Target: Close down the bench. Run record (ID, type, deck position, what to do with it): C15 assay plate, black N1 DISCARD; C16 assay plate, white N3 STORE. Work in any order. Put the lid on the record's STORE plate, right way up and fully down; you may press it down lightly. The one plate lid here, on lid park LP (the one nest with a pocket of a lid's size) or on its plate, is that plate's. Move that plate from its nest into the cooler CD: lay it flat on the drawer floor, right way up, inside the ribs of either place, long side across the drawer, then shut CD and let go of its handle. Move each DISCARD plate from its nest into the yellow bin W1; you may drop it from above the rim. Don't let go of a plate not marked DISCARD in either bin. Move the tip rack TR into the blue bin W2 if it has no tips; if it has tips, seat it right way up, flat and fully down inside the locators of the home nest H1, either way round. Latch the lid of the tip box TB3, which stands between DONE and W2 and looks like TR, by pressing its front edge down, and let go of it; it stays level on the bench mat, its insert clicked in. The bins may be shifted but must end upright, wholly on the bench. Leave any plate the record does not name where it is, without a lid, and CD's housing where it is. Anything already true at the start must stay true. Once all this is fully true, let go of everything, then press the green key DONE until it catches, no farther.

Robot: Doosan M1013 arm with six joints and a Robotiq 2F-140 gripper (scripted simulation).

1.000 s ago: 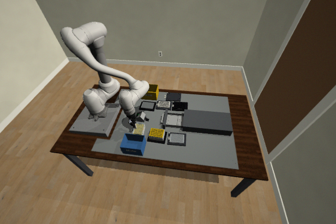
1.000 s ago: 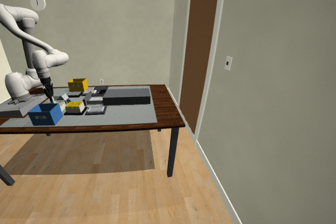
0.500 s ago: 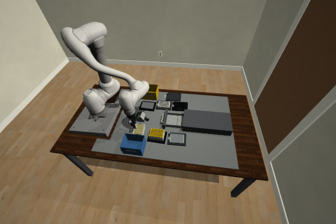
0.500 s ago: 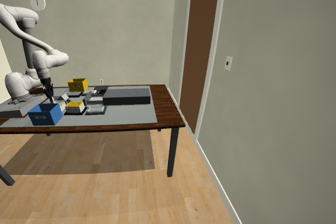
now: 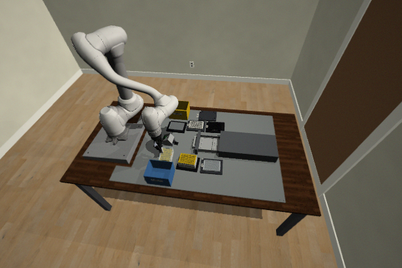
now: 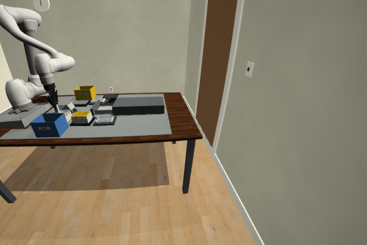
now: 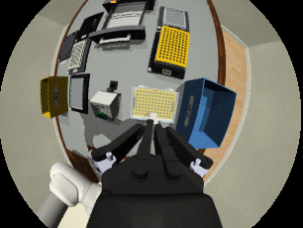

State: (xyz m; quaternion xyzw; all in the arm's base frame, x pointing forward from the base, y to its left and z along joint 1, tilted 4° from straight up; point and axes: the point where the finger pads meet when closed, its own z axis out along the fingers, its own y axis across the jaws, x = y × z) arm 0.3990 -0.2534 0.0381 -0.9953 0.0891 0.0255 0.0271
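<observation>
Right now the plate lid is 310 mm to the left of my hand, 100 mm below it and 100 mm ahead of it. From my hand the other things lie so: done key block: 150 mm to the left, 60 mm below, 30 mm ahead; tip rack TR: 190 mm ahead, 70 mm to the right, 60 mm below; blue bin W2: 160 mm to the right, 70 mm below.
</observation>
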